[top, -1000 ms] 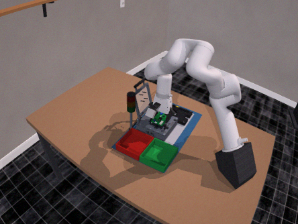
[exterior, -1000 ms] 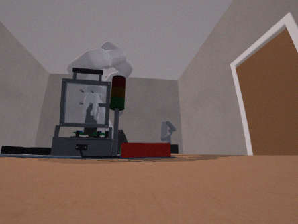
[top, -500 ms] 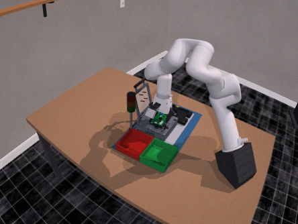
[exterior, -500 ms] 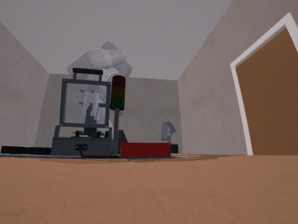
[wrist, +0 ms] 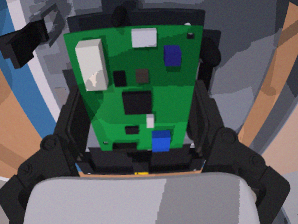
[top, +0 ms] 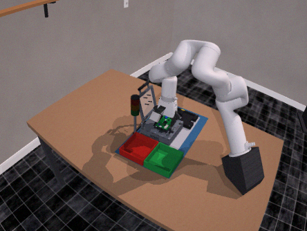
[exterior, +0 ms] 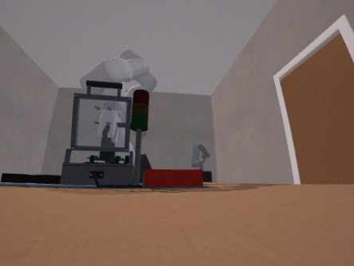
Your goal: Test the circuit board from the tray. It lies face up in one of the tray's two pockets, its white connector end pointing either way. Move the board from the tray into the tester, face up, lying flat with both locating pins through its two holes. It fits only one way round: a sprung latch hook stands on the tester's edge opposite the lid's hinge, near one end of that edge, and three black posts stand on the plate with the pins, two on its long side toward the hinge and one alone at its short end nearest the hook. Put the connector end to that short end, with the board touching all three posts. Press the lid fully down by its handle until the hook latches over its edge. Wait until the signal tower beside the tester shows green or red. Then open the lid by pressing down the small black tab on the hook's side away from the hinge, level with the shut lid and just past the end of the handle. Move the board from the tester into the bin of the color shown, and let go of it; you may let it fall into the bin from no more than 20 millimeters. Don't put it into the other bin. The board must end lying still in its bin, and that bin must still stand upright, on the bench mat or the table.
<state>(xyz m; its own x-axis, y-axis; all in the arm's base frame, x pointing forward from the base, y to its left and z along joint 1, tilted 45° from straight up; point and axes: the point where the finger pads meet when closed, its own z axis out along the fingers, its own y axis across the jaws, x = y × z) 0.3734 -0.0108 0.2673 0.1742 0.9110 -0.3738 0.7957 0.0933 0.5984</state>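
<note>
The green circuit board lies right at my hand. From my hand the other things lie so: tester lid: 120 mm ahead, 30 mm to the right, 90 mm above; black latch block: 50 mm behind, 70 mm to the left; tester plate: 10 mm ahead, 20 mm below.
</note>
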